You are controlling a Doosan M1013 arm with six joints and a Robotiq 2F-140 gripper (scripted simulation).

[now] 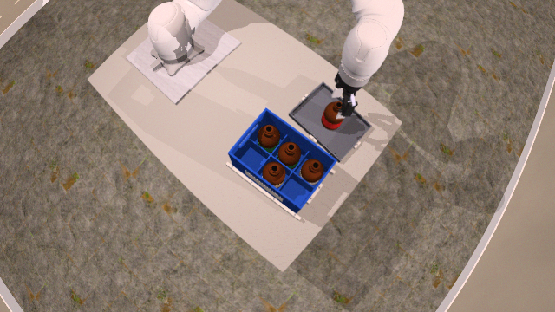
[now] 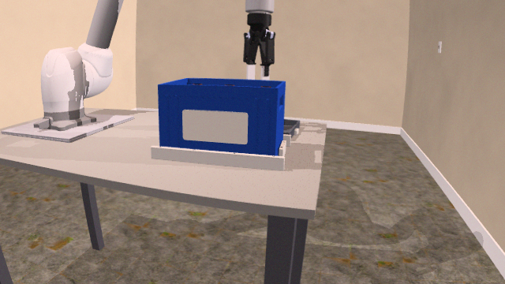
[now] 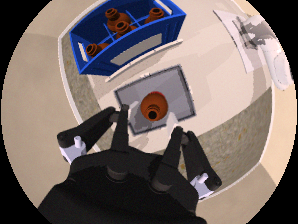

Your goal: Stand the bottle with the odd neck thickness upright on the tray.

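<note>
Now: the bottle 90 mm below my hand. The rest, counted from my hand: crate: 260 mm to the right, 90 mm below; dark grey tray: 160 mm below.
</note>
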